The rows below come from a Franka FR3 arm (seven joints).
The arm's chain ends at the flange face. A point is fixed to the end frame.
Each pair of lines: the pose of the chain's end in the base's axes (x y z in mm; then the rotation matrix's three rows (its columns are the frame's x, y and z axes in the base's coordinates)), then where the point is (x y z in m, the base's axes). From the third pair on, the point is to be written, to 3 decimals.
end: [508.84 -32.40 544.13], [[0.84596 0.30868 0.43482], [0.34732 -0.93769 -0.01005], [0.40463 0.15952 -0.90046]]
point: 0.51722 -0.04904 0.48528
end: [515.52 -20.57 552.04], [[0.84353 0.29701 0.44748], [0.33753 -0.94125 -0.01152], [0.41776 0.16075 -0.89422]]
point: 0.52457 -0.03710 0.49326
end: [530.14 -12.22 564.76], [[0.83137 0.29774 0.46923], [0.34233 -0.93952 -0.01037], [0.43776 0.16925 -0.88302]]
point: 0.541 -0.029 0.506
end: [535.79 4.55 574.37], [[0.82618 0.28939 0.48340], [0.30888 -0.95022 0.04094], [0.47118 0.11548 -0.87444]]
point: 0.547 -0.008 0.515
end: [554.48 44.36 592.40], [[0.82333 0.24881 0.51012], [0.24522 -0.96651 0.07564], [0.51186 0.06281 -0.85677]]
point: 0.567 0.035 0.533
